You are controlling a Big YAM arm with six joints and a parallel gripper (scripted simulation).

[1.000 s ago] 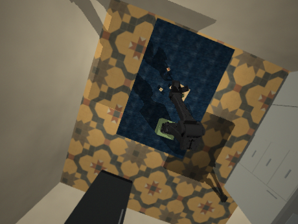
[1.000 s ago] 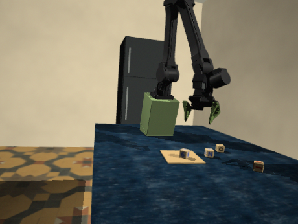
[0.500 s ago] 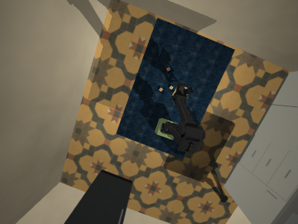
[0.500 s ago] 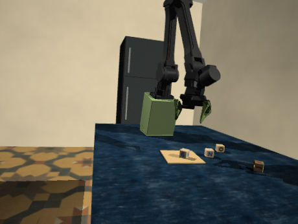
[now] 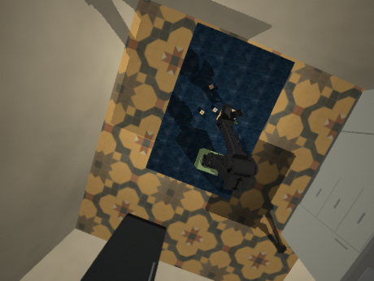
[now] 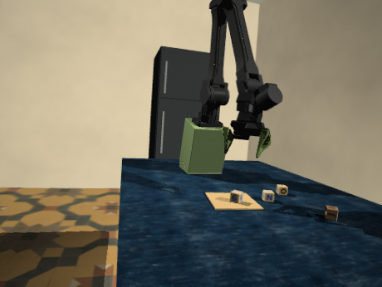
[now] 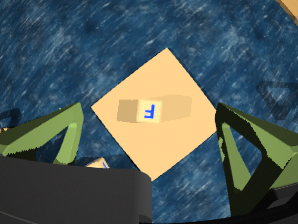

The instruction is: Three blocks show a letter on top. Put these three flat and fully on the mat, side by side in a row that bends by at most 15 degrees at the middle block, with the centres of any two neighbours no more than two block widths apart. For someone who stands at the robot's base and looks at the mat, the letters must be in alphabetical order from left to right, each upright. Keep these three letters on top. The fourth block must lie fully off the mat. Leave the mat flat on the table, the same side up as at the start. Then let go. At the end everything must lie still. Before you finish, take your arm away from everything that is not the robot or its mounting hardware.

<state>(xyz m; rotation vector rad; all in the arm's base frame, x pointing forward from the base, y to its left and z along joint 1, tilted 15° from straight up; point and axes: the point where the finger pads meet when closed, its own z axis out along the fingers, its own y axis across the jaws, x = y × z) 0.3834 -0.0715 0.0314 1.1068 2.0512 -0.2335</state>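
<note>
Right now my hand is 10 mm past the tan mat, 10 mm to the left of it and 150 mm above it.
</note>
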